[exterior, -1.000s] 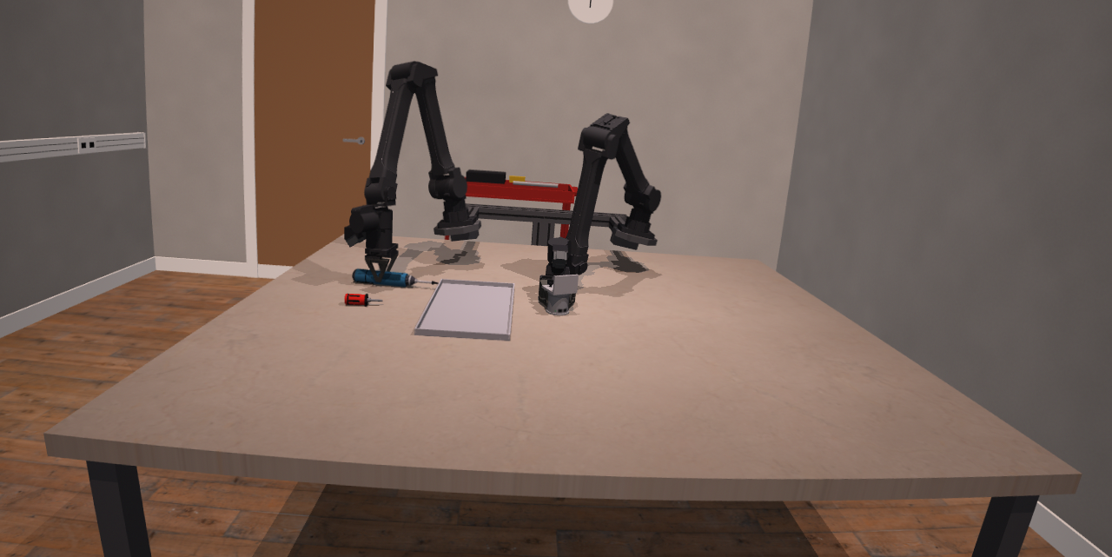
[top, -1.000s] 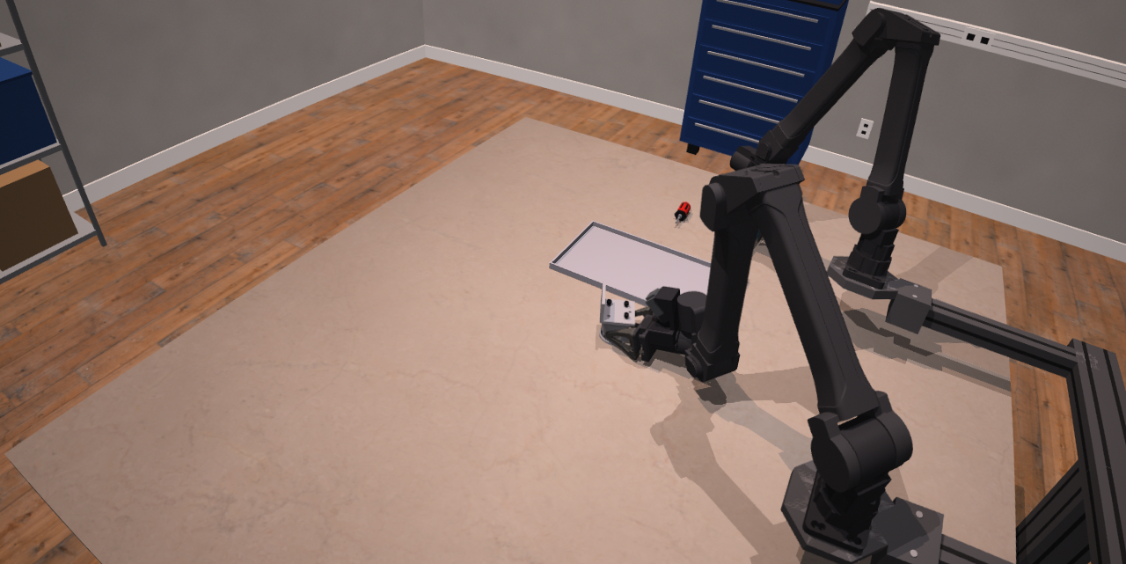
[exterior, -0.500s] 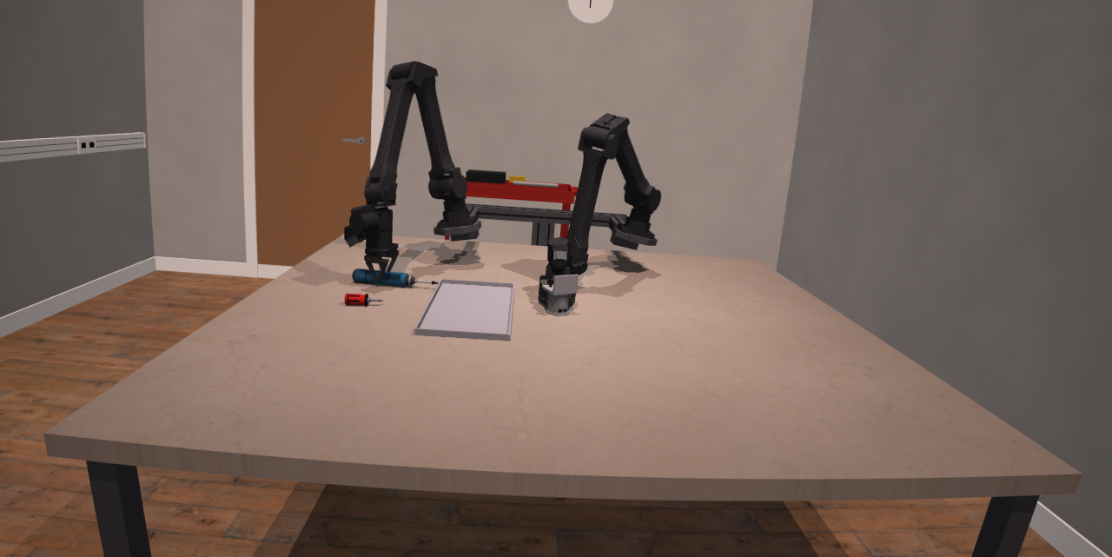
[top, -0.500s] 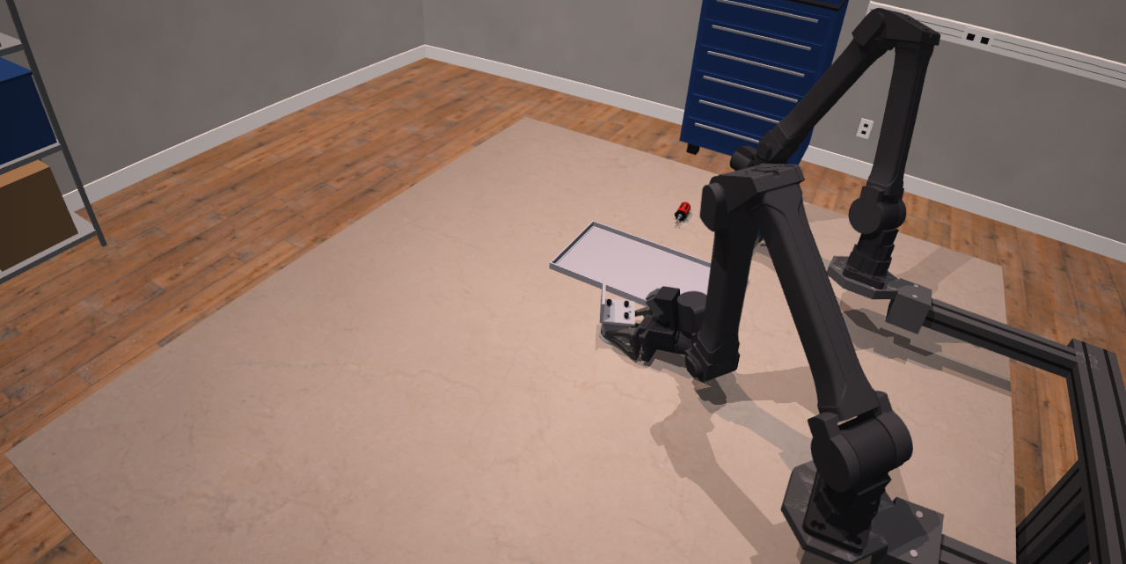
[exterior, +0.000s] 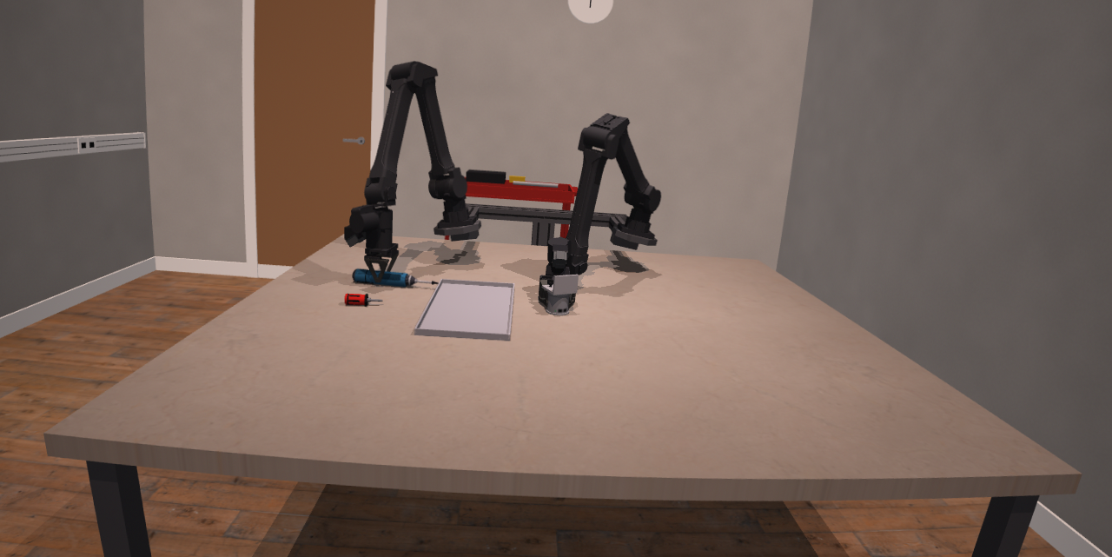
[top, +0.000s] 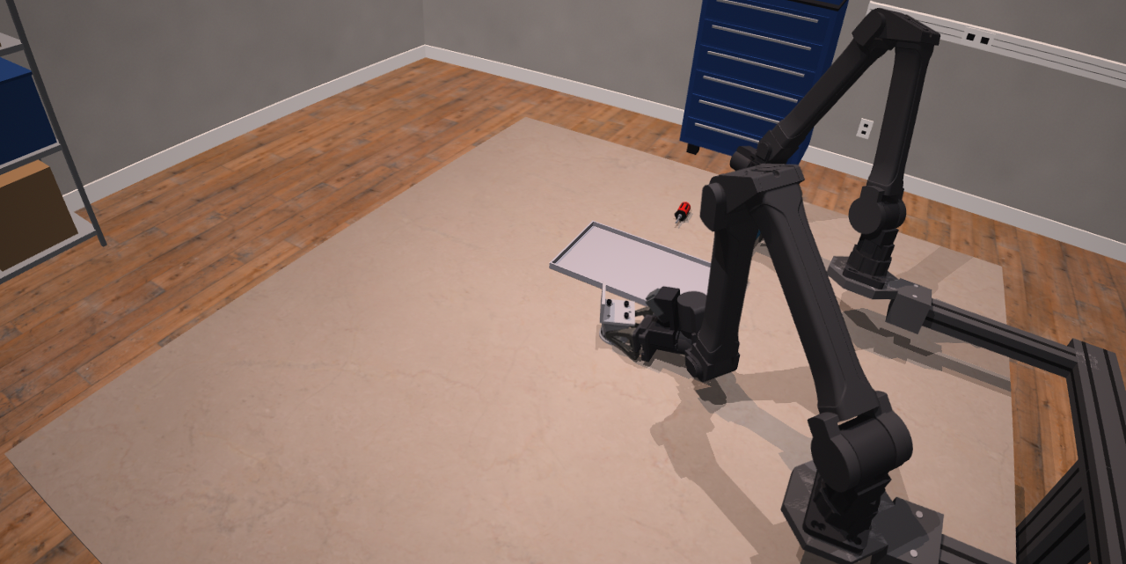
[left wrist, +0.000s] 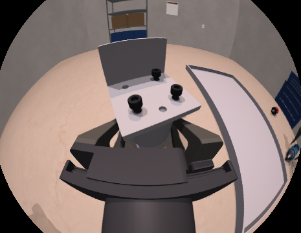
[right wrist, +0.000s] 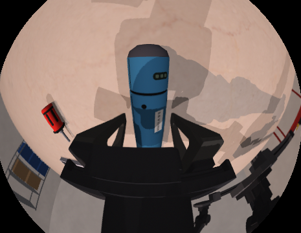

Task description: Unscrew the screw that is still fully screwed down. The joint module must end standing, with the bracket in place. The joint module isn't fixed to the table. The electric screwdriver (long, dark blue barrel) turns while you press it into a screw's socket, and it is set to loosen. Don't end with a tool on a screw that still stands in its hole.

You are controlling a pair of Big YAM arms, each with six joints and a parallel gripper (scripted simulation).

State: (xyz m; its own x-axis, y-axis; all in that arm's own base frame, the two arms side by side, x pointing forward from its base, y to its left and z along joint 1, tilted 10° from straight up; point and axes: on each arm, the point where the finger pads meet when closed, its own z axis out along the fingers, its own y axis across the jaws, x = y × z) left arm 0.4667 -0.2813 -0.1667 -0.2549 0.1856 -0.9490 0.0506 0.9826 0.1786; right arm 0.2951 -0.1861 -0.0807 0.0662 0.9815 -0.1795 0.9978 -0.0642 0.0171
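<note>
My left gripper is now 1 cm below the joint module. Round my left hand: flat grey tray (23 cm to the right, 2 cm below); then red-handled screwdriver (51 cm to the right, 1 cm below); then grey l-shaped bracket (5 cm above).
</note>
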